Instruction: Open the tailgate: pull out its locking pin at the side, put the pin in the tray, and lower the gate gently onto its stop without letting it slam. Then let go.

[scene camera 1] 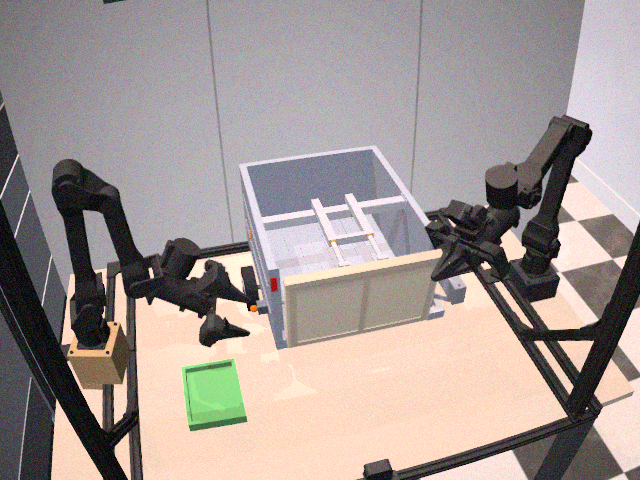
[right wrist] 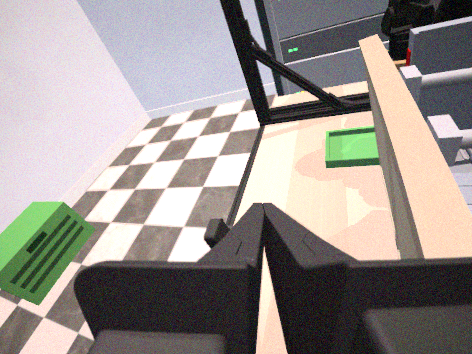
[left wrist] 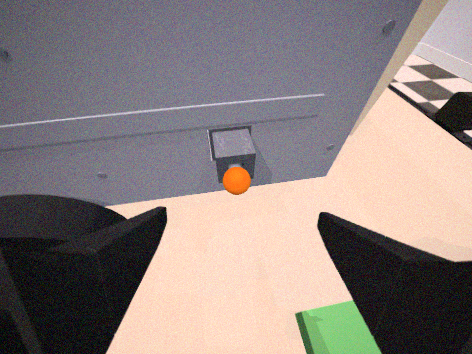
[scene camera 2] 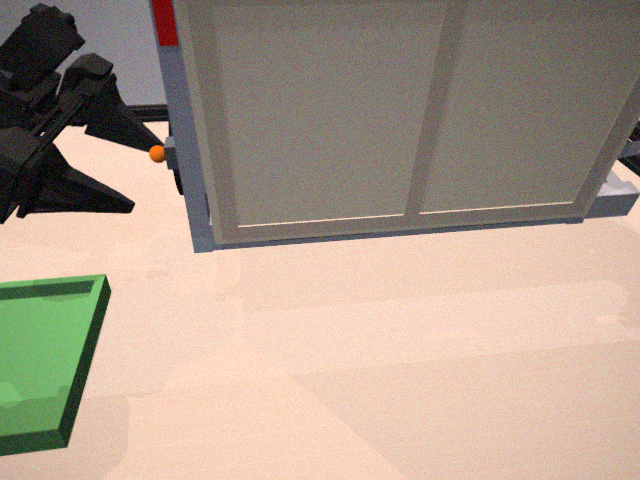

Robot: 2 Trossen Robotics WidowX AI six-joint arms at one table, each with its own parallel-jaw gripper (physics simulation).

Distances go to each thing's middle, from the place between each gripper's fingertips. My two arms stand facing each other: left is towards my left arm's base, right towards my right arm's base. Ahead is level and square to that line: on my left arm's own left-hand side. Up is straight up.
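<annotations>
Grey truck bed (scene camera 1: 294, 207): 320 mm ahead of my right hand, 90 mm to the left of it, 150 mm below it. Grey truck bed, counted from my left hand: 12 cm ahead, 21 cm to the right, 5 cm above. Going by its middle, the grey truck bed is nearer to my left hand than to my right hand.
</annotations>
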